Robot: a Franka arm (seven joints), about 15 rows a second.
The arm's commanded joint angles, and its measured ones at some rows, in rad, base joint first. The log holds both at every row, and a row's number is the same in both.
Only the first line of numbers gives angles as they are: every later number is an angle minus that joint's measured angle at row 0.
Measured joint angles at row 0:
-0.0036, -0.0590, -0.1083, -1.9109, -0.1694, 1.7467, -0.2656
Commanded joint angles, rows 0 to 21:
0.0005, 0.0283, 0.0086, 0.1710, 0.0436, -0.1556, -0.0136
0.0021, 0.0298, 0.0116, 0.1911, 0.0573, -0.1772, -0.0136
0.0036, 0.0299, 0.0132, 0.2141, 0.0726, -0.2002, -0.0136
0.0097, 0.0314, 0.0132, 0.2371, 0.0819, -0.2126, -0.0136
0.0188, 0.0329, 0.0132, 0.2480, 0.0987, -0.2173, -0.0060
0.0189, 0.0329, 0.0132, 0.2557, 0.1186, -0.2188, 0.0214
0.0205, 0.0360, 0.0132, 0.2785, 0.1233, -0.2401, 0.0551
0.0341, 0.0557, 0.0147, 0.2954, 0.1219, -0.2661, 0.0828
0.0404, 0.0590, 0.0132, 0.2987, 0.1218, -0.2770, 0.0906
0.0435, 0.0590, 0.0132, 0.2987, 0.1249, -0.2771, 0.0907
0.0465, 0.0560, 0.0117, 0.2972, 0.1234, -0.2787, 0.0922
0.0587, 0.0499, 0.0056, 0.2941, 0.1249, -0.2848, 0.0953
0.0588, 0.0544, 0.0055, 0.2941, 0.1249, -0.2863, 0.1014
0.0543, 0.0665, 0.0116, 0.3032, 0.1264, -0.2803, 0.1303
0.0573, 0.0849, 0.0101, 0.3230, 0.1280, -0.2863, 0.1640
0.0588, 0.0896, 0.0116, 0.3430, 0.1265, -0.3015, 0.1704
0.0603, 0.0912, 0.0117, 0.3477, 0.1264, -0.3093, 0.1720
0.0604, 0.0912, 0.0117, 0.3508, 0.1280, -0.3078, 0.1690
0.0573, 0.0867, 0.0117, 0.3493, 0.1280, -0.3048, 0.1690
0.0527, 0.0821, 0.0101, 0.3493, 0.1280, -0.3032, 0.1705
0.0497, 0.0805, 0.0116, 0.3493, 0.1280, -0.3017, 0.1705
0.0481, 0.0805, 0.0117, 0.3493, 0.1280, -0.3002, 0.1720
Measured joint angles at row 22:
0.0614, 0.0723, 0.0093, 0.3233, 0.1032, -0.2776, 0.1592
